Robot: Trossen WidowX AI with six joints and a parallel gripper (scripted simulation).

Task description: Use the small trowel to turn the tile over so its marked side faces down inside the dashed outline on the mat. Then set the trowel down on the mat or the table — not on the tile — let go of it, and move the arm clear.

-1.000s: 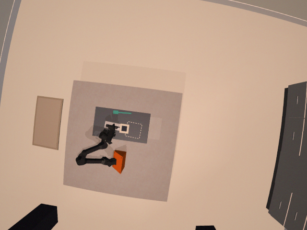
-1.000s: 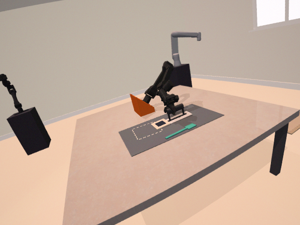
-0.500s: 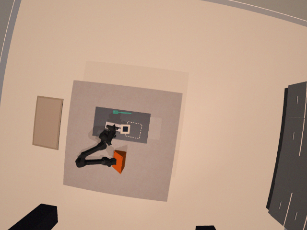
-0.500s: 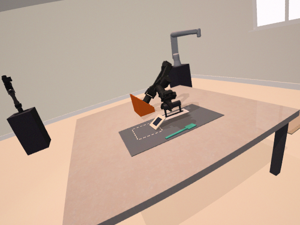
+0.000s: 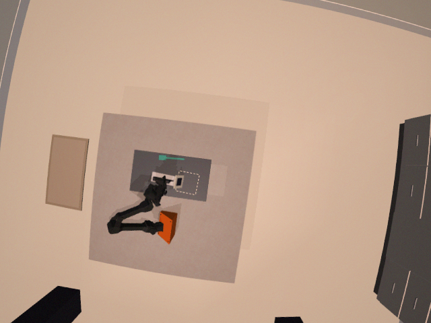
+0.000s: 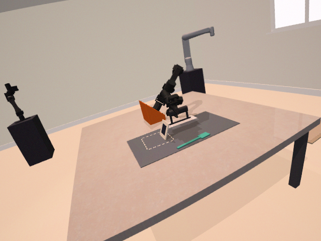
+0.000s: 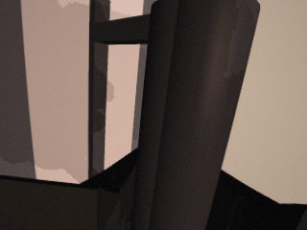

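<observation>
My gripper tip is now 40 mm past the cream tile, 90 mm to the left of it and 60 mm above it. From my gripper tip the other things lie so: dark mat (130 mm below); then green trowel (140 mm ahead, 10 mm to the left, 110 mm below).
</observation>
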